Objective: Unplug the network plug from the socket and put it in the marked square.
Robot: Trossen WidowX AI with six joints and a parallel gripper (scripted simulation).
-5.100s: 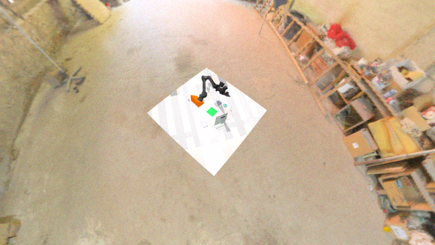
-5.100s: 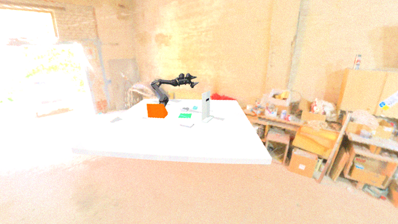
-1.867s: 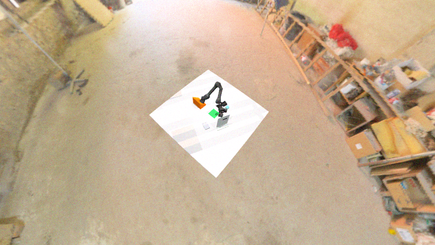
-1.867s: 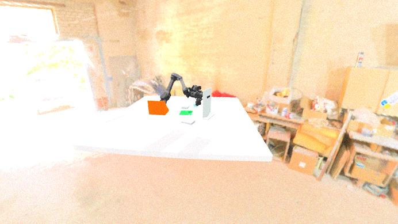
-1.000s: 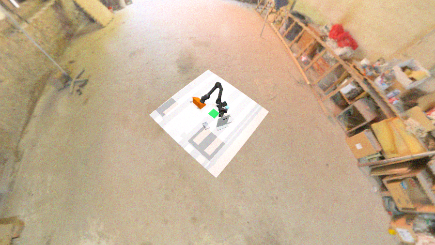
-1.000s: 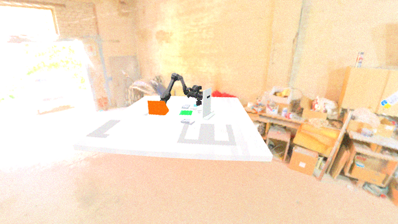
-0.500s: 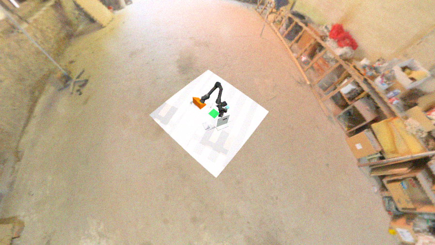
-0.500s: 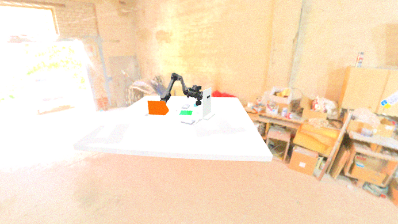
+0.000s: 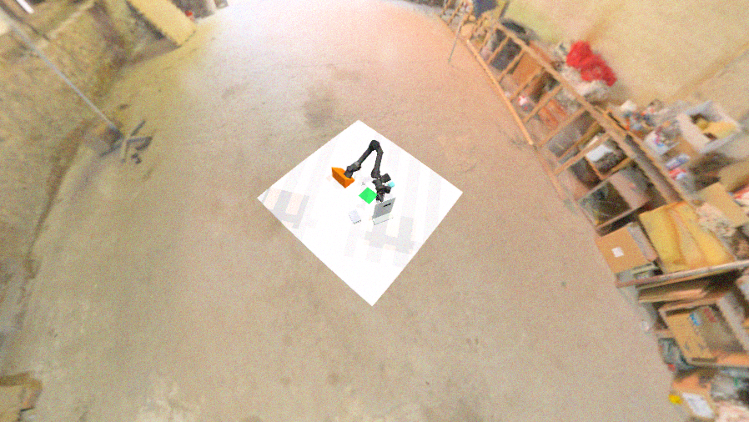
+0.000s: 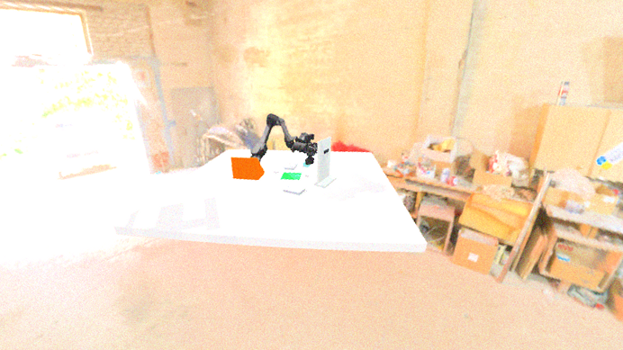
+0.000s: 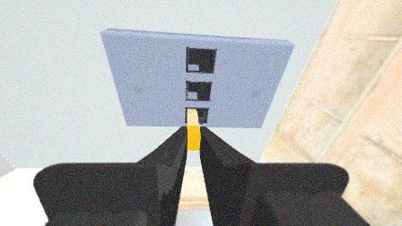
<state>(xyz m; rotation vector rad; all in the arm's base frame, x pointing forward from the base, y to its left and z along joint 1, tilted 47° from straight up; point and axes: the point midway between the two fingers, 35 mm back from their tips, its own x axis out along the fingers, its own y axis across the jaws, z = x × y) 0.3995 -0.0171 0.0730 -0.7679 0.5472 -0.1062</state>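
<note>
The green marked square lies 19 cm behind my gripper tip, 18 cm below it and 3 cm to the left of it. The rest, counted from my gripper tip: network plug (right at my gripper tip); small cyan object (26 cm to the left, 17 cm below, 14 cm behind); white panel (6 cm below, 4 cm ahead).
</note>
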